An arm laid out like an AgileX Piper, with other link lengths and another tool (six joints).
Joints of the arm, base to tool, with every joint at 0 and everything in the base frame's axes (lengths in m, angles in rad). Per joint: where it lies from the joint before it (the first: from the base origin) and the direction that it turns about. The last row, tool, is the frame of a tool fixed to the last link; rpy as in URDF.
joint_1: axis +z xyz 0 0 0.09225
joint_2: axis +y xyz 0 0 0
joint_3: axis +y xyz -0.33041 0 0.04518
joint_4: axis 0.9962 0 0.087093 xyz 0.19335 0 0.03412
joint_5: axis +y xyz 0 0 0
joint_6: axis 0.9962 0 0.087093 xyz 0.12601 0 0.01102
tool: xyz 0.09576 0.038 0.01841 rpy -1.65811 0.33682 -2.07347
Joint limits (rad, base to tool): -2.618..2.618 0..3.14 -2.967..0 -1.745..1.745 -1.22..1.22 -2.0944..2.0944
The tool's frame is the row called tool.
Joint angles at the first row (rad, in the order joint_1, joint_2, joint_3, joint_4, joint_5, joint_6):
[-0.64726 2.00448 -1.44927 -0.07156 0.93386 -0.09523]
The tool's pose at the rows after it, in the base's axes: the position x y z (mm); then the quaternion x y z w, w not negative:
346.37 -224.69 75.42 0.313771 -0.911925 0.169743 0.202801
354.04 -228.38 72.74 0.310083 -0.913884 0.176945 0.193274
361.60 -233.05 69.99 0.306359 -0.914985 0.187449 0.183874
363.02 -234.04 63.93 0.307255 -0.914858 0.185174 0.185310
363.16 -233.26 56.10 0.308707 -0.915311 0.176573 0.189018
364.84 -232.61 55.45 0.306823 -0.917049 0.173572 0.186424
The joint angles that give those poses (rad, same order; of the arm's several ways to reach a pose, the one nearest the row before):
[-0.64725 2.02267 -1.46201 -0.05243 0.91938 -0.09522]
[-0.64726 2.03599 -1.46666 -0.04401 0.88672 -0.09592]
[-0.64726 2.04838 -1.46762 -0.04058 0.84627 -0.09591]
[-0.64724 2.06380 -1.46772 -0.04058 0.83660 -0.09589]
[-0.64726 2.08273 -1.46868 -0.03620 0.83710 -0.09591]
[-0.64725 2.08659 -1.47196 -0.02679 0.83738 -0.09590]

